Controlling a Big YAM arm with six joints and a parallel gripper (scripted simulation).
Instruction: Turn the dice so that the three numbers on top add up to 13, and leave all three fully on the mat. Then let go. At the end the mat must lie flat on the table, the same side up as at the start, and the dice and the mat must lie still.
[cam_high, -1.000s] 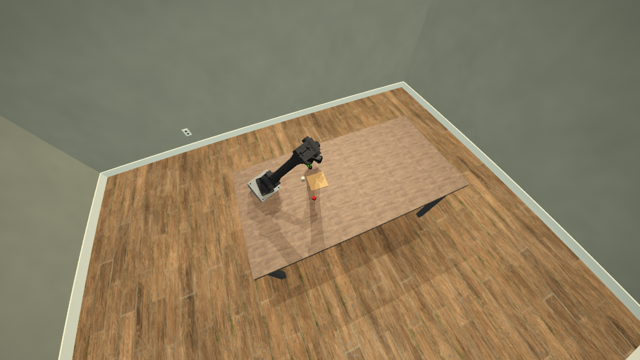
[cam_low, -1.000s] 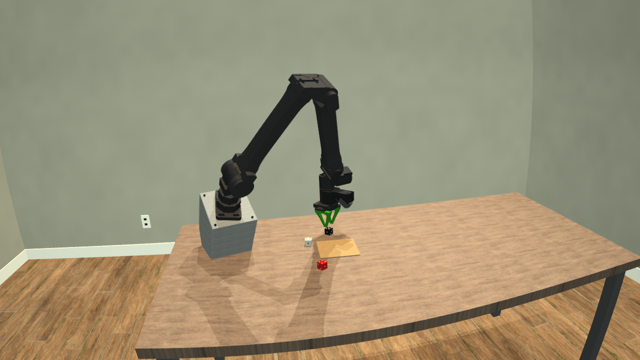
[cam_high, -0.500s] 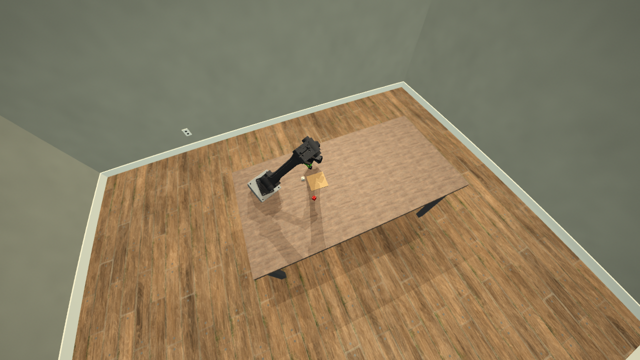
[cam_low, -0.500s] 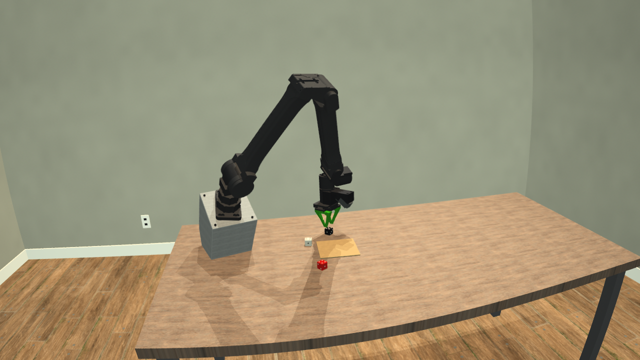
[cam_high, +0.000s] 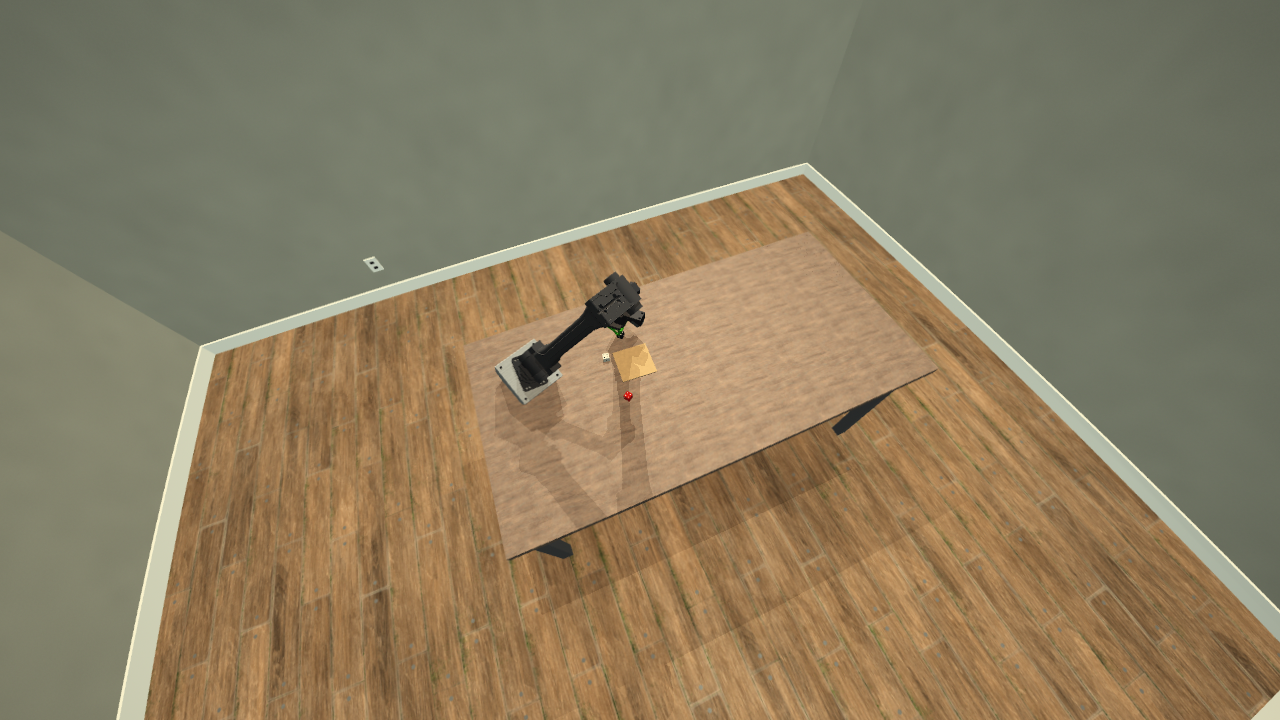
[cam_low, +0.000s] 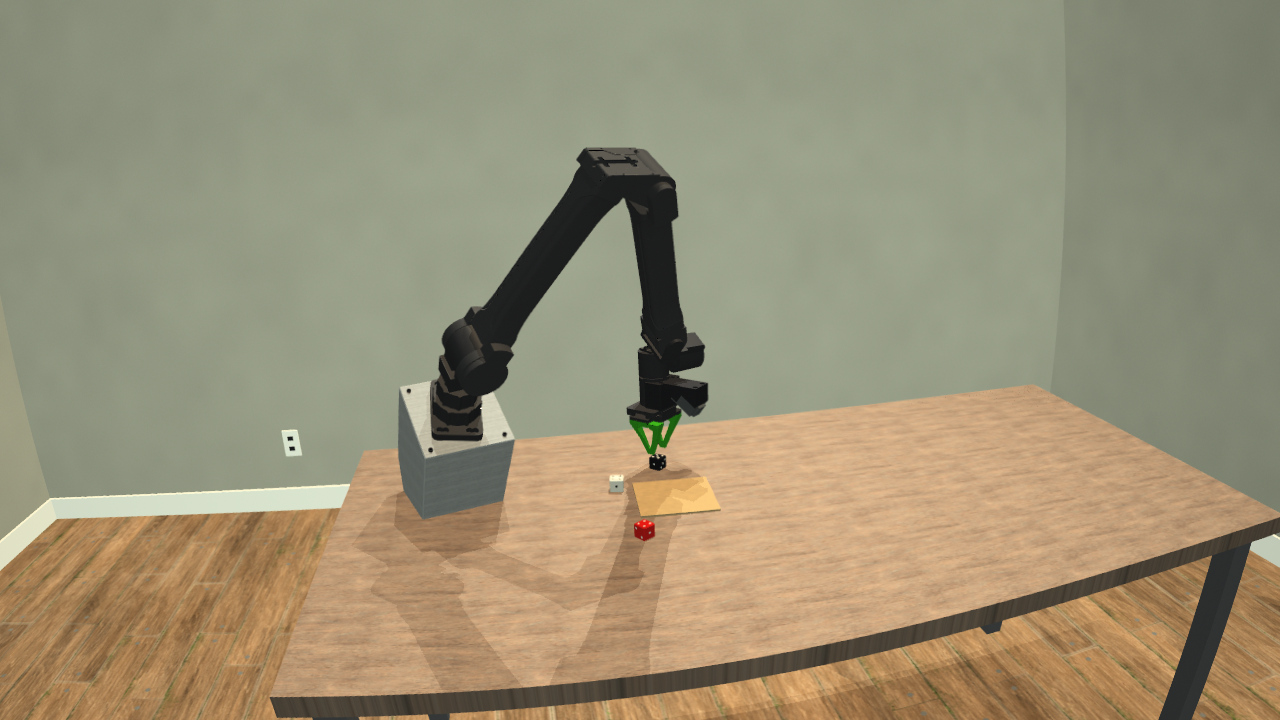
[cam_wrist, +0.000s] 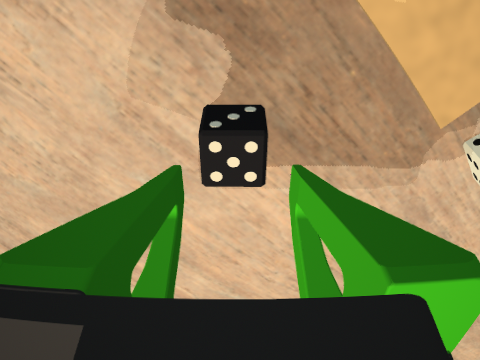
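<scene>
My hand is 30 mm above the black die. From my hand the other things lie so: tan mat: 140 mm to the right, 40 mm below, 10 mm behind; white die: 100 mm behind, 70 mm to the right, 30 mm below; red die: 260 mm to the right, 110 mm behind, 30 mm below.
</scene>
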